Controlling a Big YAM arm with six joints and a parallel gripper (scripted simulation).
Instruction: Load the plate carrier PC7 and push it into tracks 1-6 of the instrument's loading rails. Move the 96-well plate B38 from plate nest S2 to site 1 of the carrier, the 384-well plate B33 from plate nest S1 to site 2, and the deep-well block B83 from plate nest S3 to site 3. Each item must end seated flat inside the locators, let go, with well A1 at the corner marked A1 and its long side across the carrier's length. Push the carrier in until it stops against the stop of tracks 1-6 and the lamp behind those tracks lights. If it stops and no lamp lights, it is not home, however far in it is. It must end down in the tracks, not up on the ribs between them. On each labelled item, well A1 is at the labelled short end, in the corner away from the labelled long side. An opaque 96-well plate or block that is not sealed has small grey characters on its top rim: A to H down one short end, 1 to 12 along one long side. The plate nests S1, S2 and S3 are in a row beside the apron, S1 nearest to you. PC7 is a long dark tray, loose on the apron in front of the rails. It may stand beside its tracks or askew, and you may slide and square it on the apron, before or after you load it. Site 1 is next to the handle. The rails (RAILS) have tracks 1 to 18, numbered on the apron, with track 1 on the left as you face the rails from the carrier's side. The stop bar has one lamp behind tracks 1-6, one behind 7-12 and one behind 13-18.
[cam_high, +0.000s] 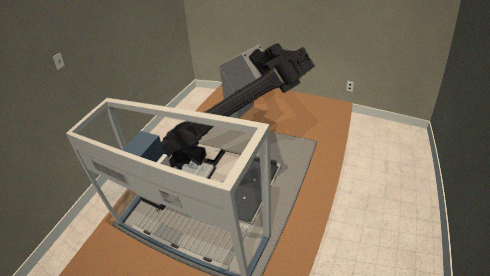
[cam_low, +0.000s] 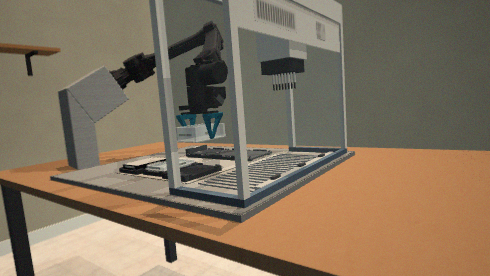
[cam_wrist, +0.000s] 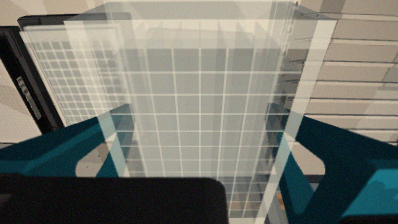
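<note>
Now: the carrier PC7 120 mm behind my hand, 210 mm to the left of it and 90 mm below it. From my hand the other things lie so: plate nest S3 (50 mm to the right, 100 mm below); deep-well block B83 (right at my hand); white 96-well plate (110 mm behind, 40 mm to the right, 90 mm below).
</note>
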